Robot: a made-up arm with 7 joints.
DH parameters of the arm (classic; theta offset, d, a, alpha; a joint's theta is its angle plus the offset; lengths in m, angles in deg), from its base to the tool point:
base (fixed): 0 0.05 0 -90
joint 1: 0 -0.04 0.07 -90
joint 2: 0 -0.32 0.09 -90
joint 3: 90 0.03 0.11 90
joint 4: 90 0.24 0.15 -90
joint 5: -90 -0.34 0.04 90
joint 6: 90 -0.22 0.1 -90
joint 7: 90 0.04 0.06 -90
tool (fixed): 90 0.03 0 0
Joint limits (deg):
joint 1: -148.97..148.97
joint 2: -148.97..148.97
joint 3: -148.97..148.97
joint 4: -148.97..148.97
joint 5: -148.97..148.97
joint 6: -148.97..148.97
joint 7: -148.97..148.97
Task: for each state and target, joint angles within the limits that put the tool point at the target. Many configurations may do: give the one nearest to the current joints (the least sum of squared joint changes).
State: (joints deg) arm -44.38 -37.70 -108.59 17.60 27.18 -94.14 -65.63
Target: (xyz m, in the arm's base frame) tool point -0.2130 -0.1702 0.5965
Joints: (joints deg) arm -88.53 -65.91 -107.06 40.27 55.83 -52.18 -72.54
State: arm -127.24 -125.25 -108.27 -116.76 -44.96 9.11 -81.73
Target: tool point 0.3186 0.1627 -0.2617
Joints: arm -126.49 -126.32 -92.49 -110.54 -38.63 14.38 -79.06
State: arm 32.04 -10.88 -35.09 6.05 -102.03 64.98 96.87
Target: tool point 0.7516 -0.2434 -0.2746
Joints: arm 43.14 -3.48 -49.18 13.64 -100.12 63.13 97.68
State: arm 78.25 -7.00 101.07 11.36 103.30 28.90 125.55
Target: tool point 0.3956 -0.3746 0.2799
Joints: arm 68.68 -19.74 80.38 22.91 88.79 37.59 118.21
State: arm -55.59 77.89 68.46 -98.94 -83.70 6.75 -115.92
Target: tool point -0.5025 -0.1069 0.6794
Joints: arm -55.38 80.60 73.35 -104.59 -107.08 -9.48 -124.76
